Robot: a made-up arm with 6 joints.
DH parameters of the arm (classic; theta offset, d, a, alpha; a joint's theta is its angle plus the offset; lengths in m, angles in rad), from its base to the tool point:
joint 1: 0 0.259 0 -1.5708
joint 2: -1.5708 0 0.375 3.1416
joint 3: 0 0 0 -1.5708
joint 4: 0 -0.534 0 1.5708
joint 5: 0 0.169 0 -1.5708
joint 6: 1.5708 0 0 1.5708
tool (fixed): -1.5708 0 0 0
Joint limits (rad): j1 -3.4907..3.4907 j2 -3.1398..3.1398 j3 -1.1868..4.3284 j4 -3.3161..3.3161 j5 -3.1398..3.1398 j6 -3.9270..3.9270
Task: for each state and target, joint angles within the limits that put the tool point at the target. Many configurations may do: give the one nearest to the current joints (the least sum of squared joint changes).
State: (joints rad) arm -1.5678 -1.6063 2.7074 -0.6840 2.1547 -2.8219
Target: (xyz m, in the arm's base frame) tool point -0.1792 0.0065 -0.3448
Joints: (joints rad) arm -1.1620 -1.9556 3.3762 -0.2921 2.1547 -2.8219
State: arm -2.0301 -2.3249 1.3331 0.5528 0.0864 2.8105
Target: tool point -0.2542 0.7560 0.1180
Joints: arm -1.4537 -2.3730 0.4507 0.2409 0.0864 2.8105
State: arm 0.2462 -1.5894 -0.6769 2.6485 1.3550 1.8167
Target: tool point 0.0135 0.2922 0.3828
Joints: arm 0.9246 -0.8366 -1.1438 2.9286 1.3550 1.8167
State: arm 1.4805 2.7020 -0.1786 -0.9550 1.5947 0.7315
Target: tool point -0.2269 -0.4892 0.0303
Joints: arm 0.9842 3.1378 -0.0008 -1.0654 1.5947 0.7315
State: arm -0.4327 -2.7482 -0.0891 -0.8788 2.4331 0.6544
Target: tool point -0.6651 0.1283 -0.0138
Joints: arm -0.3718 -2.8001 0.4091 -0.7634 2.4331 0.6544
